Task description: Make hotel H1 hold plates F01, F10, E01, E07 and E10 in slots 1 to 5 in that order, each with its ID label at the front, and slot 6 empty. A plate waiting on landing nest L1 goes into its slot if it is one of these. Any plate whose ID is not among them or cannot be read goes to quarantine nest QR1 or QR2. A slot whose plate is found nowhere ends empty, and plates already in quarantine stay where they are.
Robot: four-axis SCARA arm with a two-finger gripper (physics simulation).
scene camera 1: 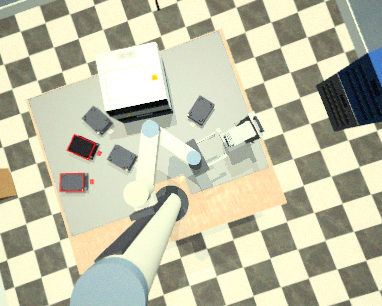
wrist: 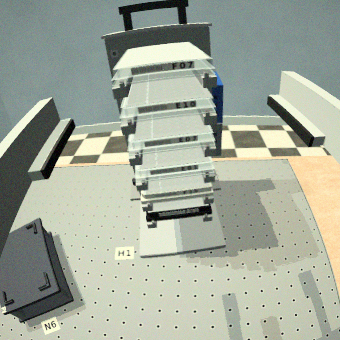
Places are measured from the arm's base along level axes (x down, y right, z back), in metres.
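Where they show: gripper, fingertip midpoint: (scene camera 1: pixel 221 144) (wrist: pixel 169 92).
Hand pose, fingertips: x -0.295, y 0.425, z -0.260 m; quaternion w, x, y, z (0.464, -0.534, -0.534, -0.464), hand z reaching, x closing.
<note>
Things, the pixels of their top centre, and the offset from my fingertips. "pt": a spot on its surface instead.
- Hotel H1, surface spot: (wrist: pixel 160 36) pt dx -0.013, dy +0.192, dz -0.023 m
- lower plate, middle of its top: (wrist: pixel 171 157) dx +0.139, dy +0.127, dz -0.019 m
- lowest plate, middle of its top: (wrist: pixel 173 177) dx +0.175, dy +0.127, dz -0.019 m
- Nest N6, middle of its top: (wrist: pixel 17 260) (scene camera 1: pixel 200 109) dx +0.226, dy -0.015, dz -0.274 m
- white machine, middle of its top: (scene camera 1: pixel 130 76) dx +0.036, dy -0.352, dz -0.543 m
Hotel H1 (scene camera 1: pixel 258 125) (wrist: pixel 160 36) faces me in the wrist view with a stack of several plates. From the top, labels read F07 on a plate (wrist: pixel 162 52), E10 on a plate (wrist: pixel 167 90) and E07 on a plate (wrist: pixel 170 126). The label on the plate (wrist: pixel 172 159) below starts with E, its last digit unclear. A lower plate (wrist: pixel 170 194) has a label that seems to read F10. The lowest plate (wrist: pixel 179 212) is black at the front, its label unreadable. My gripper (scene camera 1: pixel 222 146) (wrist: pixel 169 92) is partly open and empty, in front of the hotel. L1 cannot be identified.
Nest N6 (scene camera 1: pixel 201 110) (wrist: pixel 30 270) stands left of the hotel in the wrist view. A white machine (scene camera 1: pixel 132 80) stands at the back. Grey nests (scene camera 1: pixel 97 120) (scene camera 1: pixel 122 157) and two red-edged nests (scene camera 1: pixel 82 146) (scene camera 1: pixel 73 182) stand left; their labels are unreadable.
</note>
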